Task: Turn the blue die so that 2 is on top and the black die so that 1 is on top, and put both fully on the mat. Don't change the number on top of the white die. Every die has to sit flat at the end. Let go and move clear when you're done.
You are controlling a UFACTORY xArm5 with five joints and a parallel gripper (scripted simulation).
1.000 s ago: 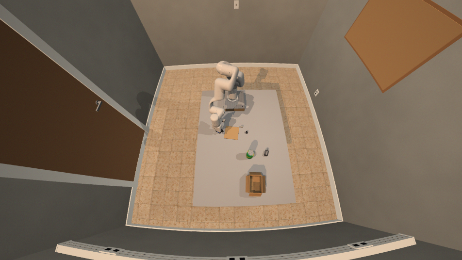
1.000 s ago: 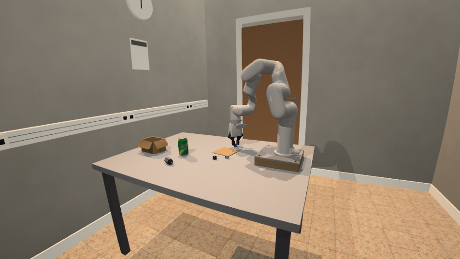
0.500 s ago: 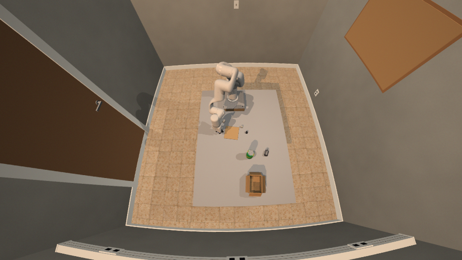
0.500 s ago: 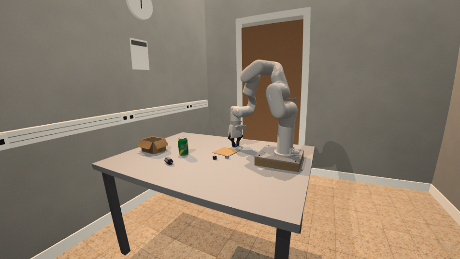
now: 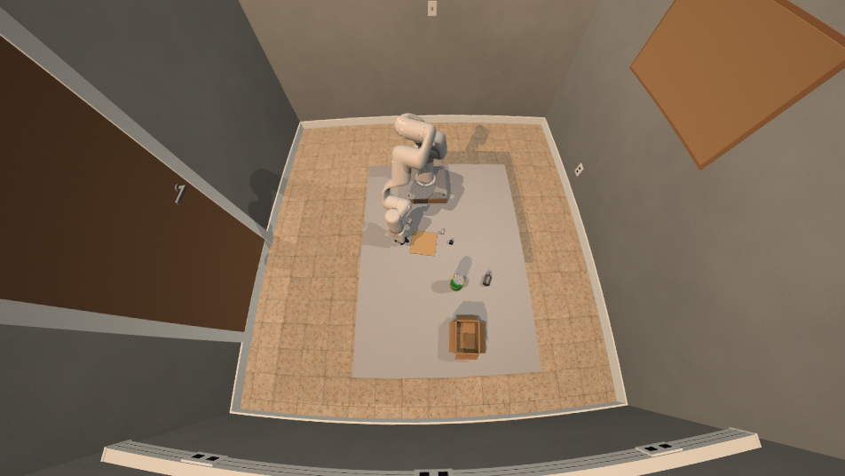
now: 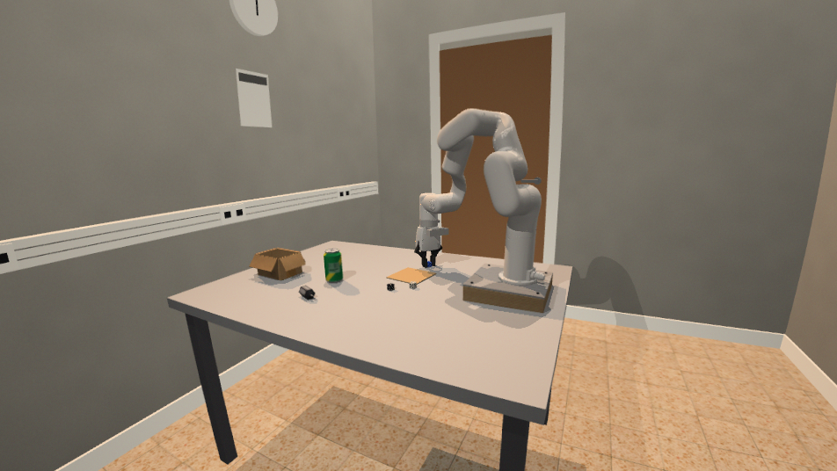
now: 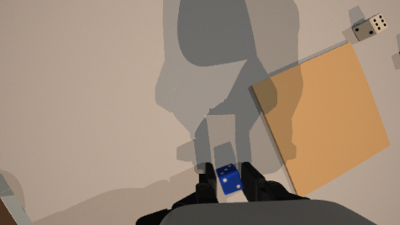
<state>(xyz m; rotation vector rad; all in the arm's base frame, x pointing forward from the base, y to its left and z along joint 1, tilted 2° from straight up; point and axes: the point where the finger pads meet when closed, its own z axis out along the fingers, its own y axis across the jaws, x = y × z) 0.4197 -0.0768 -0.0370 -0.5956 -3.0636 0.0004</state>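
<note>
Right now the blue die is 10 mm below my hand. The rest, counted from my hand: white die 230 mm to the left, 90 mm behind, 10 mm below; then mat 140 mm to the left, 20 mm below, 10 mm behind; then black die 290 mm to the left, 40 mm behind, 10 mm below.
</note>
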